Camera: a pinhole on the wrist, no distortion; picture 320 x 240 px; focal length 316.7 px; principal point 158.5 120.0 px. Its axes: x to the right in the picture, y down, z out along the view. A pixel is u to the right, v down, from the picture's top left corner.
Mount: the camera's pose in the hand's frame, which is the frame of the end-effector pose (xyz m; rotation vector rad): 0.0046 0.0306 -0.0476 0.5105 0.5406 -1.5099
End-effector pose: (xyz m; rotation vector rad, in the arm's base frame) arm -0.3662 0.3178 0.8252 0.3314 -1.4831 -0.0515
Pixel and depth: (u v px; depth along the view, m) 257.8 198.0 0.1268
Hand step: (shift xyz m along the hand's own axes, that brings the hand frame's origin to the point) 0.0375 -0.0793 0.0264
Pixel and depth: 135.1 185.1 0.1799
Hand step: 0.0447 -0.0708 0.1008
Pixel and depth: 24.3 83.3 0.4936
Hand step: -0.0424 -0.1127 0.4700
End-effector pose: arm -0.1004 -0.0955 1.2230 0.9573 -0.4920 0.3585
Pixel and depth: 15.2 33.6 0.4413
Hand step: -0.1065 -0.0878 0.4244
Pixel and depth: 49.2 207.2 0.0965
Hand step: 0.0331 -0.0033 0.0482
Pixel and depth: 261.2 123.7 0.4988
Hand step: 0.0171 -0.4062 0.2423
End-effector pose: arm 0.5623 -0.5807 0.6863 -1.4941 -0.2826 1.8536
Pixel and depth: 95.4 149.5 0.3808
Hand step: 0.0471 -0.1467 0.2971
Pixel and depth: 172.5 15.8 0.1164
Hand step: -0.0318 -0.0459 0.0411
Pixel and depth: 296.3 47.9 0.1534
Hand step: -0.0284 -0.1172 0.0317
